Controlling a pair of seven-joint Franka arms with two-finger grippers.
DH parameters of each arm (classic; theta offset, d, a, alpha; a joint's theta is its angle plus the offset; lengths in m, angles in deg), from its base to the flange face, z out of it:
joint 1: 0 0.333 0 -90
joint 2: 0 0 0 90
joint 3: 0 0.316 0.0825 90
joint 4: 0 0 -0.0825 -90
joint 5: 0 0.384 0 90
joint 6: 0 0 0.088 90
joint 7: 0 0.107 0 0
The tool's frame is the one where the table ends.
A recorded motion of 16 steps. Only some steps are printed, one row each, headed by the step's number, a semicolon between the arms.
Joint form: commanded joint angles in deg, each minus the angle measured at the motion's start. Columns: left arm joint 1, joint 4, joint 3, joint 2, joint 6, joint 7, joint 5; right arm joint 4, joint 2, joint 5, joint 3, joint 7, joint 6, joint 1.
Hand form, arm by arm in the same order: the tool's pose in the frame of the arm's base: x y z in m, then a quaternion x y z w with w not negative. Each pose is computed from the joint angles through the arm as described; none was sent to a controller.
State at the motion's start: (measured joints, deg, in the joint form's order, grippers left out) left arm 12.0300 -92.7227 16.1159 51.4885 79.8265 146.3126 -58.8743; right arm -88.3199 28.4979 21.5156 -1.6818 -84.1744 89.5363 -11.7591
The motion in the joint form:
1: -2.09 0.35 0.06 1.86 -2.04 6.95 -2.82; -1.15 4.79 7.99 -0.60 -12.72 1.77 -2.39
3: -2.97 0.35 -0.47 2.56 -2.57 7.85 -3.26; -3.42 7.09 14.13 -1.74 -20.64 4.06 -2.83
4: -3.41 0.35 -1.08 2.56 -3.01 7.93 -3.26; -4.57 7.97 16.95 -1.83 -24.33 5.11 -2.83
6: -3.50 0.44 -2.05 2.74 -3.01 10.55 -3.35; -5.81 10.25 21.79 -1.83 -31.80 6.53 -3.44
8: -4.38 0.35 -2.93 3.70 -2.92 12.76 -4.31; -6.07 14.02 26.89 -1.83 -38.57 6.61 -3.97
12: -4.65 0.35 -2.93 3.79 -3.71 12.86 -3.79; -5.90 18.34 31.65 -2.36 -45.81 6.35 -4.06
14: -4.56 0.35 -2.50 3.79 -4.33 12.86 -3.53; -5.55 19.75 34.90 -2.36 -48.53 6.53 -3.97
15: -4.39 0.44 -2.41 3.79 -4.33 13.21 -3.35; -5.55 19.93 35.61 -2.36 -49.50 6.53 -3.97
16: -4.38 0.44 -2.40 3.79 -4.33 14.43 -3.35; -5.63 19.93 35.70 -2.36 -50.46 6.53 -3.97
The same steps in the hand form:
1: 0.5639 0.1431 0.0920 0.52044 -0.60998 0.36640 0.47204; 0.6258 -0.1274 0.2868 -0.76087 -0.54632 -0.05029 0.34652
3: 0.5643 0.1279 0.0856 0.50701 -0.61224 0.36944 0.48127; 0.6197 -0.1350 0.2505 -0.73919 -0.55241 -0.10477 0.37076
4: 0.5658 0.1171 0.0859 0.49792 -0.61378 0.37006 0.48828; 0.6172 -0.1324 0.2354 -0.72667 -0.55732 -0.13060 0.37986
6: 0.5676 0.1072 0.0842 0.47683 -0.62501 0.38329 0.48486; 0.6128 -0.1335 0.2061 -0.70207 -0.56678 -0.17994 0.39177
8: 0.5675 0.0891 0.0746 0.45842 -0.62940 0.39475 0.48773; 0.6071 -0.1318 0.1676 -0.67825 -0.56559 -0.22470 0.41183
12: 0.5656 0.0854 0.0743 0.45216 -0.63016 0.39128 0.49533; 0.5989 -0.1303 0.1259 -0.65424 -0.56540 -0.26685 0.42554
14: 0.5636 0.0895 0.0750 0.45238 -0.62901 0.38978 0.49776; 0.6008 -0.1268 0.1153 -0.64628 -0.56092 -0.29506 0.42501
15: 0.5635 0.0923 0.0753 0.45149 -0.63089 0.39061 0.49554; 0.6012 -0.1263 0.1139 -0.64261 -0.56201 -0.30290 0.42361
16: 0.5634 0.0924 0.0753 0.44487 -0.63563 0.39588 0.49127; 0.6008 -0.1261 0.1136 -0.63812 -0.56655 -0.30679 0.42155

